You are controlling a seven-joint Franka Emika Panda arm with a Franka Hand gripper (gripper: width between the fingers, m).
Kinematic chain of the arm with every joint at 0, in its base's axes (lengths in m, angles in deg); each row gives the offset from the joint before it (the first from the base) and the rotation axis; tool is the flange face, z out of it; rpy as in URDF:
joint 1: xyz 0 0 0.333 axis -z
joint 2: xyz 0 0 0 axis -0.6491 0.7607 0
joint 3: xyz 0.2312 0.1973 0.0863 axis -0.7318 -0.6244 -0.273
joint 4: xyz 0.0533 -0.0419 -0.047 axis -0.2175 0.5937 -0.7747
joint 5: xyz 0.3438 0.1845 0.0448 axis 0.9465 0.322 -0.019
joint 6: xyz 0 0 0 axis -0.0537 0.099 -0.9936
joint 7: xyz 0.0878 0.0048 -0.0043 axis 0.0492 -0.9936 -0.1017
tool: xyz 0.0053 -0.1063 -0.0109 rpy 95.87 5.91 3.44
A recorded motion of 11 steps. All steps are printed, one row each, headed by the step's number.
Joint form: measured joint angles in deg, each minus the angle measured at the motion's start. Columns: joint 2, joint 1, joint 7, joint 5, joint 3, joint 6, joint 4.
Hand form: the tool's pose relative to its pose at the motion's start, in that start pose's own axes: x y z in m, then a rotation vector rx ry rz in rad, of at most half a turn. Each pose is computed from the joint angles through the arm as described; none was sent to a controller.
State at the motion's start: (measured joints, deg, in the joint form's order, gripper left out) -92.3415 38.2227 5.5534 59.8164 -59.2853 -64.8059 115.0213
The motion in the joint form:
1: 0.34 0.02 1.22 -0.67 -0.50 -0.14 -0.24
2: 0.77 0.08 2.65 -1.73 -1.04 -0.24 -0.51
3: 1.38 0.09 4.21 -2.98 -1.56 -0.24 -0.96
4: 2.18 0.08 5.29 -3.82 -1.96 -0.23 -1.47
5: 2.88 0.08 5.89 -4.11 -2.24 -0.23 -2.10
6: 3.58 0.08 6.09 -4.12 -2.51 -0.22 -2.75
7: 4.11 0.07 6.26 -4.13 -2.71 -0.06 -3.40
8: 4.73 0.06 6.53 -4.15 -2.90 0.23 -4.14
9: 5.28 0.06 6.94 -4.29 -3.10 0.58 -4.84
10: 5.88 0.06 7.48 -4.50 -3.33 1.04 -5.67
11: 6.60 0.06 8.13 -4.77 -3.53 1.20 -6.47
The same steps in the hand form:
1: 0.0000 -0.0036 0.0021 -0.0087 -0.0011 0.0049
2: 0.0001 -0.0071 0.0047 -0.0222 -0.0033 0.0086
3: 0.0007 -0.0111 0.0078 -0.0373 -0.0070 0.0115
4: 0.0019 -0.0143 0.0119 -0.0479 -0.0129 0.0137
5: 0.0042 -0.0173 0.0141 -0.0506 -0.0152 0.0160
6: 0.0065 -0.0204 0.0163 -0.0499 -0.0179 0.0151
7: 0.0087 -0.0235 0.0172 -0.0485 -0.0202 0.0139
8: 0.0112 -0.0266 0.0185 -0.0473 -0.0248 0.0147
9: 0.0133 -0.0297 0.0196 -0.0476 -0.0297 0.0161
10: 0.0157 -0.0334 0.0205 -0.0483 -0.0354 0.0181
11: 0.0186 -0.0366 0.0221 -0.0497 -0.0379 0.0223

